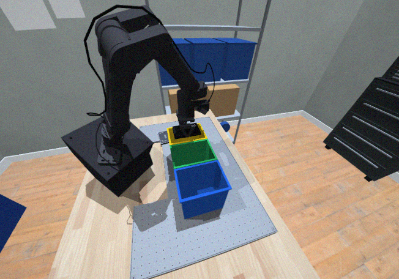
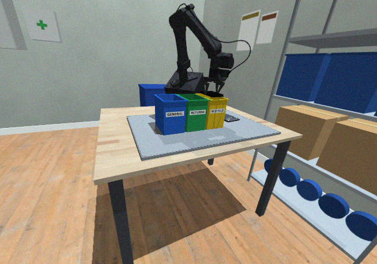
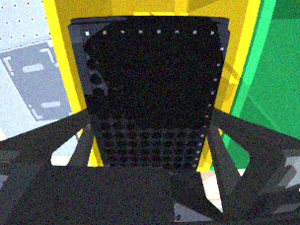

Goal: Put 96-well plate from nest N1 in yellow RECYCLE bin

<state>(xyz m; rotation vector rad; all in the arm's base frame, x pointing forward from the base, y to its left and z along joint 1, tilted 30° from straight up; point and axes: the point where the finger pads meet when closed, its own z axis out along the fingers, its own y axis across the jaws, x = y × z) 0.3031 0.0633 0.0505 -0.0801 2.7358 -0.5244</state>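
Right now my hand is right at the black 96-well plate. Also, from my hand: green returns bin: 130 mm to the right, 110 mm below; yellow recycle bin: 110 mm below; blue general bin: 270 mm to the right, 110 mm below.
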